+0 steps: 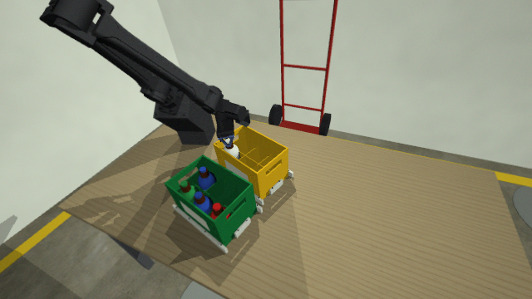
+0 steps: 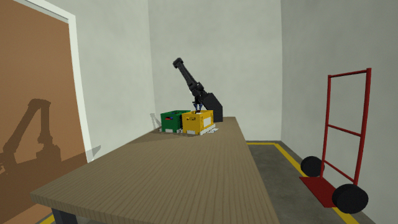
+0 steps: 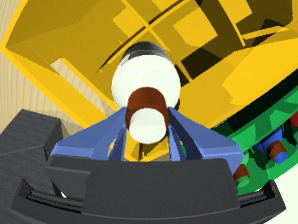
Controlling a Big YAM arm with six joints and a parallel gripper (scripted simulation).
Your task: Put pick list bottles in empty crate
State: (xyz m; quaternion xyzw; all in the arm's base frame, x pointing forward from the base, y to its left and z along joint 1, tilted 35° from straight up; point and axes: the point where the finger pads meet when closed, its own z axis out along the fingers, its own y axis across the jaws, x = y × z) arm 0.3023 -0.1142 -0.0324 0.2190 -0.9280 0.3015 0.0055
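The white-labelled bottle is 60 mm below my hand. Also, from my hand: green crate 20 mm ahead, 220 mm to the right, 90 mm below; pick list 140 mm ahead, 140 mm to the left, 180 mm below; yellow crate 100 mm ahead, 90 mm below.
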